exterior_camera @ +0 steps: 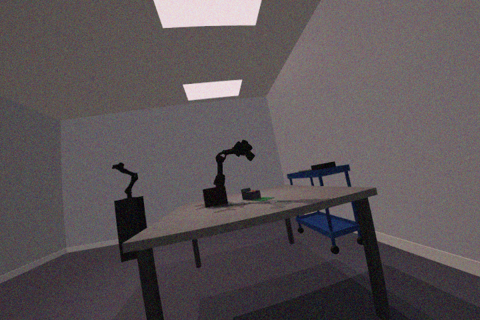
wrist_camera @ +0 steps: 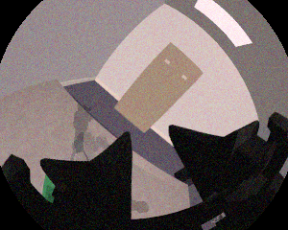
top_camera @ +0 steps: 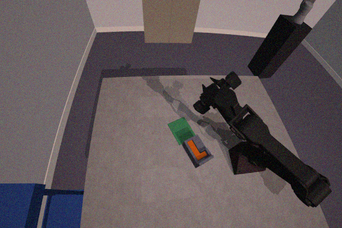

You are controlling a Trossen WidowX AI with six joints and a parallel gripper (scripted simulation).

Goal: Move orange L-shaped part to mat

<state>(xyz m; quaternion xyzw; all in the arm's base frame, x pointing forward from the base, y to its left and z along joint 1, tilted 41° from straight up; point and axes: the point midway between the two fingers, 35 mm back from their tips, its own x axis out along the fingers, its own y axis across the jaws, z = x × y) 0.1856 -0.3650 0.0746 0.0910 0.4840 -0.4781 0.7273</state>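
My gripper tip is 20 mm short of the orange L-shaped part, 200 mm to the right of it and 330 mm above it. Round my gripper tip: green mat (60 mm ahead, 40 mm to the left, 390 mm below).
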